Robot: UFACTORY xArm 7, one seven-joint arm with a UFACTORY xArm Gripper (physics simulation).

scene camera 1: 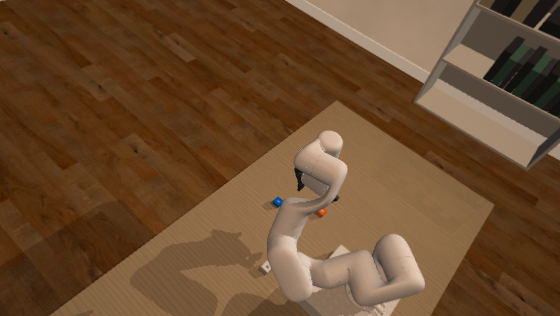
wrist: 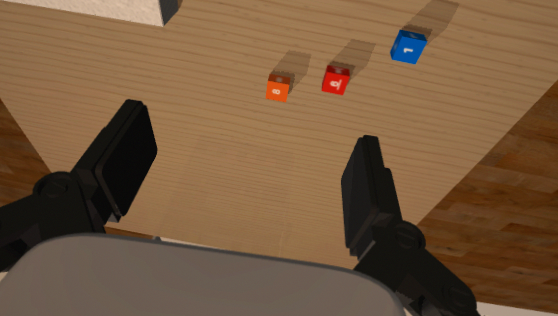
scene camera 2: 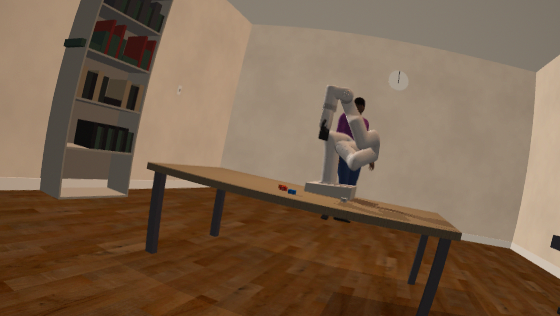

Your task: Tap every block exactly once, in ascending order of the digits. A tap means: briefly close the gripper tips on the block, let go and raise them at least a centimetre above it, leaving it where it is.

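My gripper (scene camera 1: 318, 193) (scene camera 2: 324, 136) (wrist: 252, 141) is open and empty, high above the table. In the wrist view, three blocks lie beyond the fingertips: an orange block (wrist: 277, 88) marked 8, a red block (wrist: 335, 80) with an underlined digit that looks like 6 or 9, and a blue block (wrist: 408, 47) marked 1. The orange block (scene camera 1: 322, 212) and blue block (scene camera 1: 278, 201) also show in scene camera 1, where the arm hides the red one. A white block (scene camera 1: 265, 268) (scene camera 2: 344, 199) lies apart near the base; its digit is unreadable.
The arm's light base plate (scene camera 1: 341, 250) (scene camera 2: 320, 189) (wrist: 100, 11) stands on the wooden table (scene camera 1: 240, 200) (scene camera 2: 200, 175) (wrist: 225, 165). A bookshelf (scene camera 1: 425, 92) (scene camera 2: 57, 115) stands on the floor beyond the table. A person (scene camera 2: 348, 172) stands behind the arm in scene camera 2.
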